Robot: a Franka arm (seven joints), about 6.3 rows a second.
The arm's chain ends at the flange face. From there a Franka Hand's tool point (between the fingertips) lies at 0.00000 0.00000 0.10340 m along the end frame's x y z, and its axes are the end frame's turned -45 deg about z.
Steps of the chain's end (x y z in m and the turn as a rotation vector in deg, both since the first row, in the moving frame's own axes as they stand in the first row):
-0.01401 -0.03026 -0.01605 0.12 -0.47 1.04
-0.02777 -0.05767 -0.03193 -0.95 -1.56 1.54
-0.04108 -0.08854 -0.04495 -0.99 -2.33 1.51
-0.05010 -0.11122 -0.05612 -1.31 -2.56 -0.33
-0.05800 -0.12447 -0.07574 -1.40 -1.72 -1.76
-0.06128 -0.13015 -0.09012 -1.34 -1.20 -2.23
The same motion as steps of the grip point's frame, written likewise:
0.01105 -0.03206 -0.01605 0.42 -0.25 1.04
0.01795 -0.06124 -0.03198 0.43 -1.77 1.54
0.02935 -0.09342 -0.04505 0.95 -2.35 1.51
0.03828 -0.11565 -0.05625 0.88 -2.74 -0.33
0.04302 -0.12937 -0.07582 0.23 -2.21 -1.76
0.04546 -0.13512 -0.09017 -0.10 -1.80 -2.23

